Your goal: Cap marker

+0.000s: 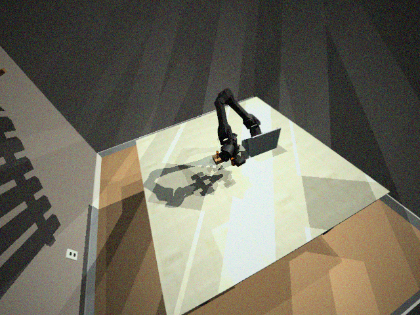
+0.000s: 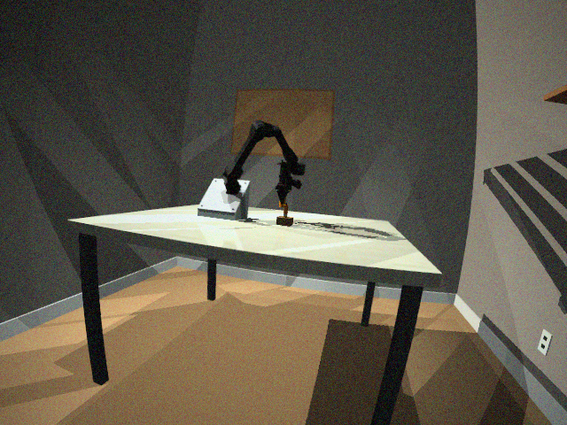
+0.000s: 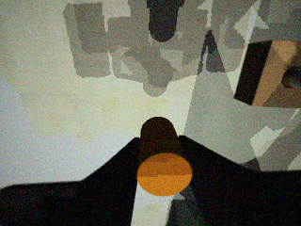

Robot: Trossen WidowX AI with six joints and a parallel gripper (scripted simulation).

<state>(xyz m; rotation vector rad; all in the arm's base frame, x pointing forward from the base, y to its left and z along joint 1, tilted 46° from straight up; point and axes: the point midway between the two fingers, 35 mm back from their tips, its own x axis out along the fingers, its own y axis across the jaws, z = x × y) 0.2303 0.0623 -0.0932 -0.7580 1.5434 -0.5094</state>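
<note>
Now: the holder block 130 mm to the right of my gripper tip, 70 mm below it and 60 mm ahead of it. From my gripper tip the other things lie so: orange cap (10 mm above).
</note>
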